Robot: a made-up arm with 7 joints.
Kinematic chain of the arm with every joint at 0, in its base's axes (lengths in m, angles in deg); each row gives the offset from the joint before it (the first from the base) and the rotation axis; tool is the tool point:
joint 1: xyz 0 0 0.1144 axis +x
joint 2: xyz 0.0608 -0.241 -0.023 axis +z
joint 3: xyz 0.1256 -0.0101 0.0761 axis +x
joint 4: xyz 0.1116 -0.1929 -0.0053 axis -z
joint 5: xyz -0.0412 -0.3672 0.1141 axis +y
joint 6: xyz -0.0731 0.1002 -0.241 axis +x
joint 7: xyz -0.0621 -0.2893 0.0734 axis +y
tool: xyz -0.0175 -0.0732 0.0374
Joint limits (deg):
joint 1: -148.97..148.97
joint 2: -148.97..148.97
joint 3: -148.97..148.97
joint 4: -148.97..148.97
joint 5: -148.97..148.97
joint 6: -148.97..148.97
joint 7: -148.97..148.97
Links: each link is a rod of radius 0.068 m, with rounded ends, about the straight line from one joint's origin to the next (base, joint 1, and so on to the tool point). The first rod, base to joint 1, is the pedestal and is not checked.
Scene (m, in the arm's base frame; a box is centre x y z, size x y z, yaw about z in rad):
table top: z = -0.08
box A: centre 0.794 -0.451 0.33 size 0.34 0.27 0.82 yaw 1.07
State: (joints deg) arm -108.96 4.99 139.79 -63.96 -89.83 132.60 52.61
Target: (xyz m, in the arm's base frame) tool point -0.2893 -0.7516 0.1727
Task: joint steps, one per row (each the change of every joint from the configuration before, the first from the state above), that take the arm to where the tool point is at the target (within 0.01 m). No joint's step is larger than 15 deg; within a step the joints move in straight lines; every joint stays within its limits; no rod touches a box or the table.
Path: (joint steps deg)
1: 0.15 -6.49 -10.10 13.05 -7.21 -4.91 -2.61
2: 0.14 -6.48 -10.10 13.04 -7.21 -4.91 -2.61
3: 0.15 -6.49 -10.10 13.05 -7.21 -4.91 -2.62
4: 0.14 -6.48 -10.10 13.05 -7.21 -4.91 -2.61
5: 0.15 -6.49 -10.11 13.05 -7.21 -4.91 -2.61
6: 6.40 -2.64 0.72 13.02 -0.27 -7.55 2.18
7: 6.41 -2.64 0.72 13.02 -0.27 -7.56 2.18
8: 6.40 -2.65 0.71 13.03 -0.27 -7.56 2.17
9: 6.40 -2.64 0.72 13.02 -0.27 -7.55 2.18
10: 6.41 -2.64 0.71 13.02 -0.27 -7.56 2.18
11: 6.40 -2.65 0.72 13.03 -0.27 -7.56 2.18

